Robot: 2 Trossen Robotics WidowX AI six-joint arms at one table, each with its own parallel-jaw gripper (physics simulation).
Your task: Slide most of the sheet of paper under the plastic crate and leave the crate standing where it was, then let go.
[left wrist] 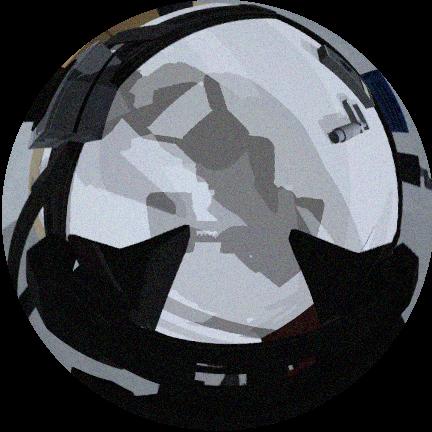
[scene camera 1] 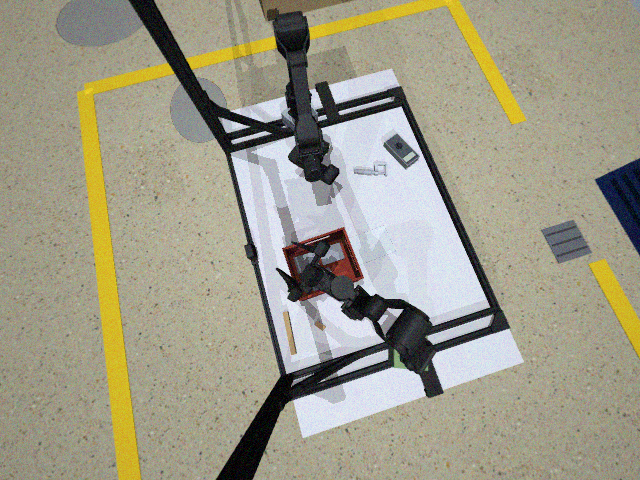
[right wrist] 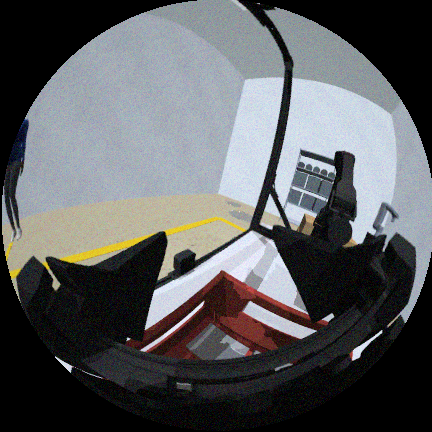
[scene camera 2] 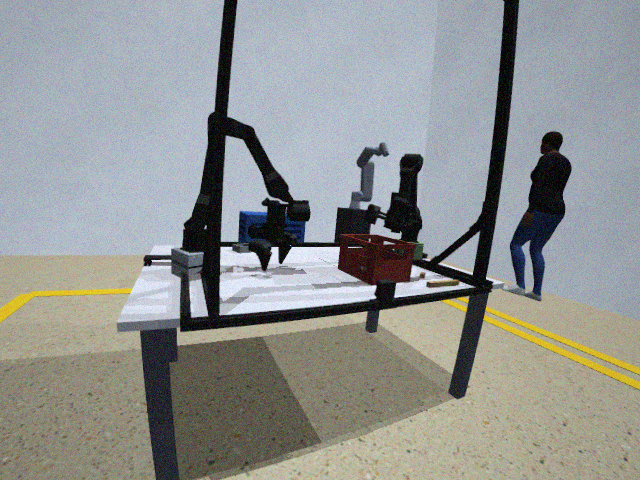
Labels:
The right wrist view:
my right gripper: 220, 233
red plastic crate: 224, 296

